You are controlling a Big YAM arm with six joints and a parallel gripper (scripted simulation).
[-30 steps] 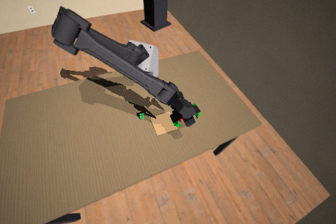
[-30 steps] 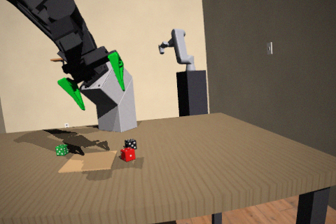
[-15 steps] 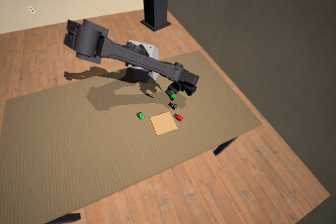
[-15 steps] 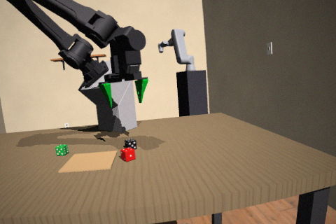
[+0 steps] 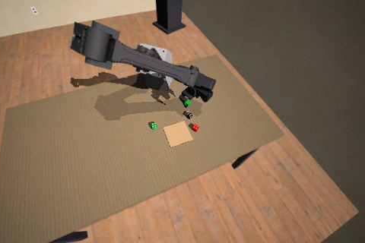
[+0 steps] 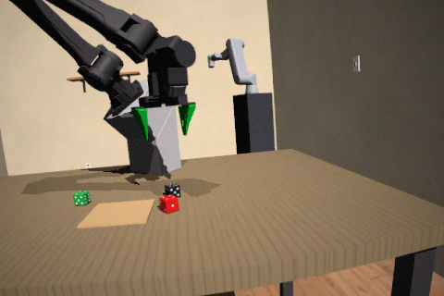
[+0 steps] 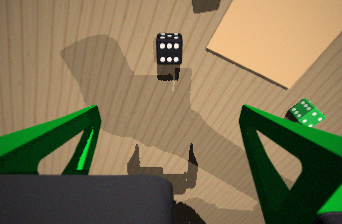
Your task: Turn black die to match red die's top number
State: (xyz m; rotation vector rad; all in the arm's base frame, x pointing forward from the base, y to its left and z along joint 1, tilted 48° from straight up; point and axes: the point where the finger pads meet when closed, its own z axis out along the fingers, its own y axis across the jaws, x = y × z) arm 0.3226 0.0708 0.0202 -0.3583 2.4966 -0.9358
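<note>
Right now my hand is 140 mm above the black die. The rest, counted from my hand: red die 90 mm ahead, 30 mm to the right, 140 mm below; tan mat 50 mm ahead, 130 mm to the right, 150 mm below; green die 80 mm behind, 220 mm to the right, 140 mm below.
</note>
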